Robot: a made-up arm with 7 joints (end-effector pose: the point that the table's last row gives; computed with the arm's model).
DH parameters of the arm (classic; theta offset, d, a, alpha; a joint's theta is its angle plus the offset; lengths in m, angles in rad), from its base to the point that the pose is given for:
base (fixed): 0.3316 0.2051 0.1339 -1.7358
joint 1: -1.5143 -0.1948 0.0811 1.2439
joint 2: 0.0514 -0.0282 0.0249 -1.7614
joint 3: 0 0.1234 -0.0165 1.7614
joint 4: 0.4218 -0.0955 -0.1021 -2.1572
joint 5: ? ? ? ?
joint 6: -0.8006 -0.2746 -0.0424 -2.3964
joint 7: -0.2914 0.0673 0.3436 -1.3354
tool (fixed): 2.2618 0.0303 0 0
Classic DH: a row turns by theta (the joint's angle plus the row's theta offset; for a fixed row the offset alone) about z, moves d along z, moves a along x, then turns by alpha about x.
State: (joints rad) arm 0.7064 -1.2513 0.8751 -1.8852 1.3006 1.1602 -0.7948
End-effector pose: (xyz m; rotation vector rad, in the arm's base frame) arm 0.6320 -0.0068 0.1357 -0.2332 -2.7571 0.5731
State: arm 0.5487 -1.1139 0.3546 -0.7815 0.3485 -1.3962 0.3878
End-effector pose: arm 0.3959 -0.2995 -0.0557 1.8851 1.0833 0.9852
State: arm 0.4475 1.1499 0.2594 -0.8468 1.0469 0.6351 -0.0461
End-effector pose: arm 0.5573 0.0269 0.1604 -1.0070 0.5642 -2.1000
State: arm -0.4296 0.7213 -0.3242 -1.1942 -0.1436 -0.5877 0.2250
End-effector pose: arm 0.0069 -0.1940 0.4713 0.0597 -0.0652 0.0866
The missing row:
joint 5: -1.4072 -0.0416 -0.0081 1.8464
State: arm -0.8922 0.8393 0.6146 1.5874 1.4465 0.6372 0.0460
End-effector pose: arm 0.6361 -0.0125 0.3152 1.0959 0.8264 2.7819
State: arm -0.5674 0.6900 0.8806 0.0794 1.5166 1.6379 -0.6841
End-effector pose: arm 0.4149 -0.1704 -0.0604 -2.0151 -0.4215 -2.1952
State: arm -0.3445 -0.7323 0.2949 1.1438 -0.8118 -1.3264 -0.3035
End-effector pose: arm -0.0458 -0.0640 0.5696 -0.8750 -0.0309 0.3714
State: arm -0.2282 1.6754 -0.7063 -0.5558 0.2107 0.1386 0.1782
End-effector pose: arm 0.0217 0.0554 0.1211 -1.0905 -0.7800 -0.5199
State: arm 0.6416 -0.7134 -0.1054 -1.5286 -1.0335 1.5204 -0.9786
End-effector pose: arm 0.6497 -0.0508 0.3239 0.2350 0.9838 2.4440
